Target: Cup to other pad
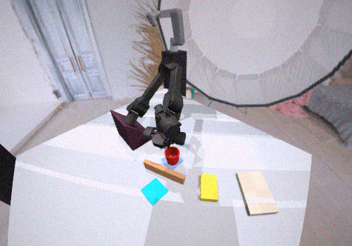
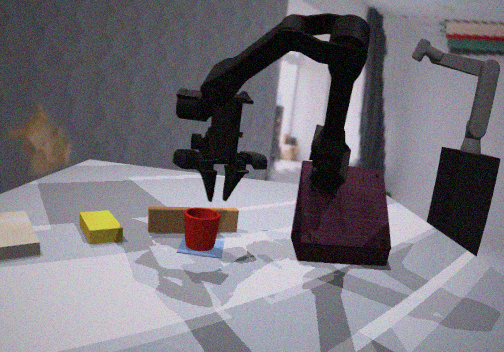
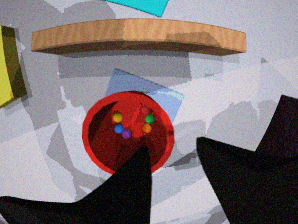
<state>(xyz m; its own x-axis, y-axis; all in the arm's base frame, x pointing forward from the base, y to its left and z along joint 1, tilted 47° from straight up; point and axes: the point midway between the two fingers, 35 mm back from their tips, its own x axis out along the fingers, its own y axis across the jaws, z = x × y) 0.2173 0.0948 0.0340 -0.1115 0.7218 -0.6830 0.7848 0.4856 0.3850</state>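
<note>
Now: the red cup 30 mm ahead of my gripper tip, 20 mm to the left of it and 60 mm below it. The rest, counted from my gripper tip: wooden bar 60 mm ahead, 60 mm to the right, 80 mm below; then pale blue pad 20 mm ahead, 20 mm to the left, 110 mm below; then cyan pad 100 mm ahead, 140 mm to the right, 110 mm below.
</note>
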